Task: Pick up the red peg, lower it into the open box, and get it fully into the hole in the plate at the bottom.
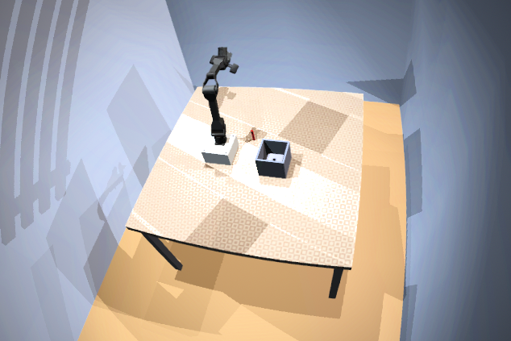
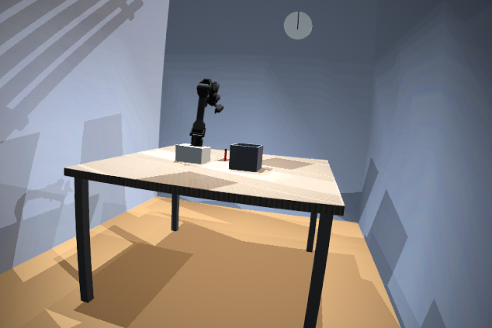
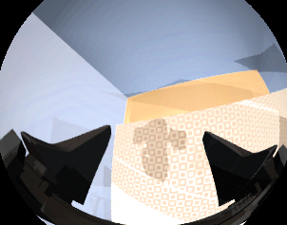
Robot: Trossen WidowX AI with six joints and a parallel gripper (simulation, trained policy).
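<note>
Right now the red peg is 23 cm ahead of my gripper tip, 37 cm to the right of it and 29 cm below it. Also, from my gripper tip: pale plate 40 cm ahead, 57 cm to the right, 28 cm below.
</note>
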